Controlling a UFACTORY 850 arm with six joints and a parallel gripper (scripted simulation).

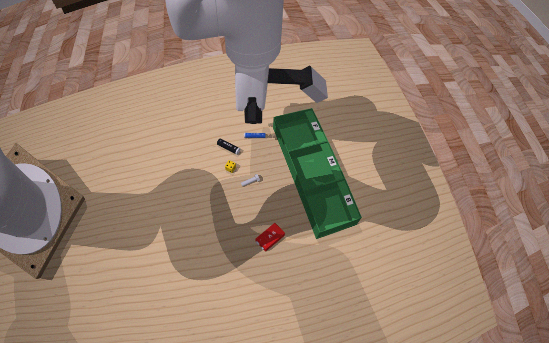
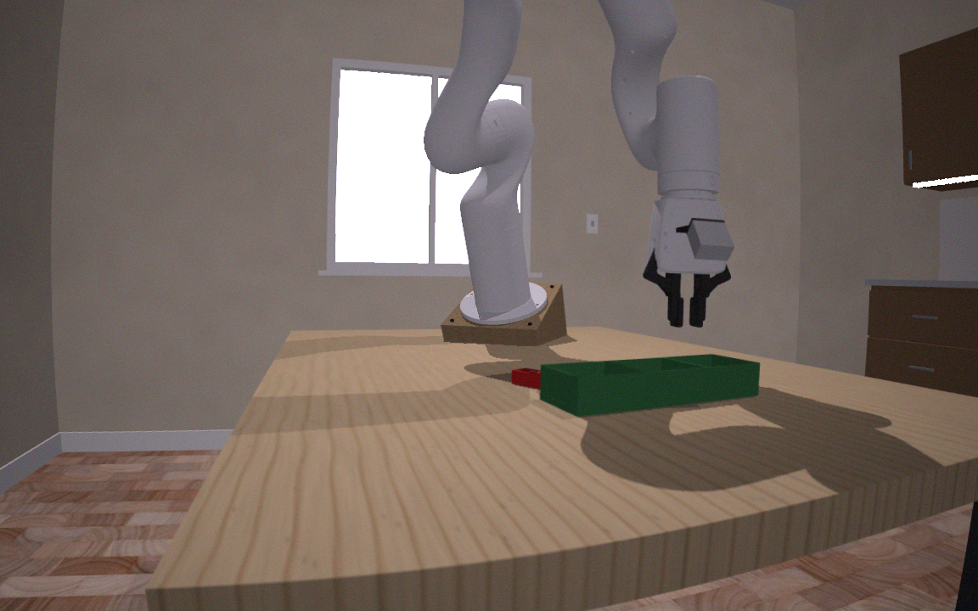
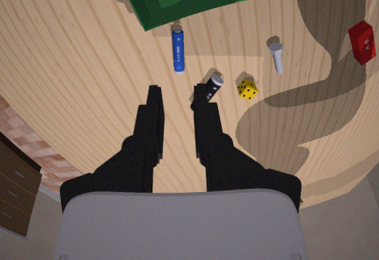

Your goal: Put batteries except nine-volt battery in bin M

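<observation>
The blue battery lies 90 mm below my hand. From my hand the other things lie so: yellow die 60 mm behind, 70 mm to the right, 80 mm below; white bolt 20 mm behind, 100 mm to the right, 90 mm below; black battery 50 mm behind, 20 mm to the right, 90 mm below.
</observation>
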